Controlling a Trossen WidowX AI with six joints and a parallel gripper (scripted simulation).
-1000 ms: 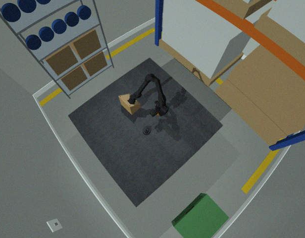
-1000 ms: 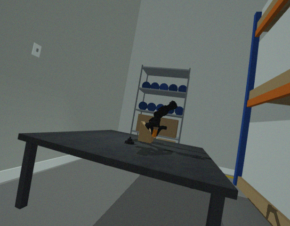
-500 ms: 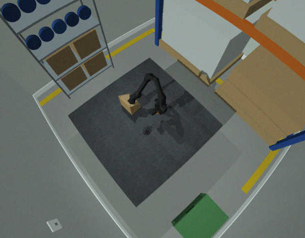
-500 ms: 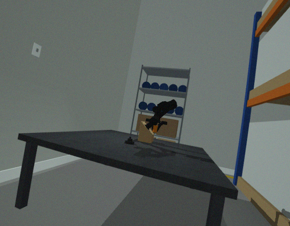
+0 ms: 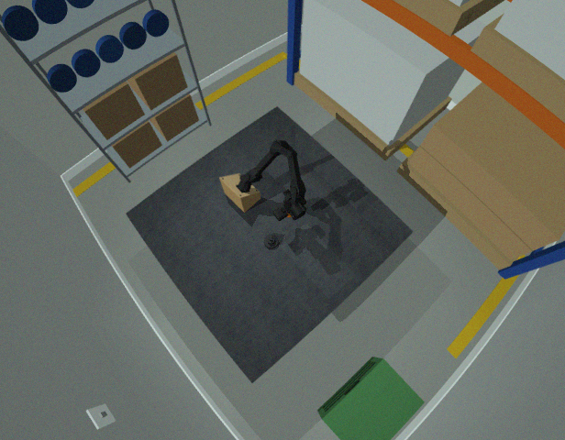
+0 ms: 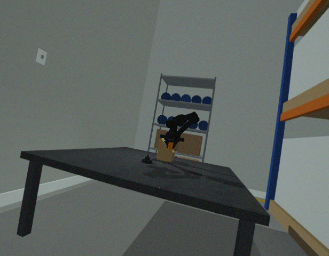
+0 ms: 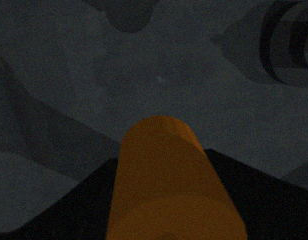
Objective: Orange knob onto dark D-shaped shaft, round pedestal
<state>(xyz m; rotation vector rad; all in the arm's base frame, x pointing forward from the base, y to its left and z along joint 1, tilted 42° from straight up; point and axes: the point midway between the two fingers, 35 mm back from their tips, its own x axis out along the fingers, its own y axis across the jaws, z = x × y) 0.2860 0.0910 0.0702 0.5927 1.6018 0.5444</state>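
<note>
The dark round pedestal lies 160 mm to the right of my gripper tip, 110 mm below it and 30 mm ahead of it. Round my gripper tip: orange knob: 20 mm above.
</note>
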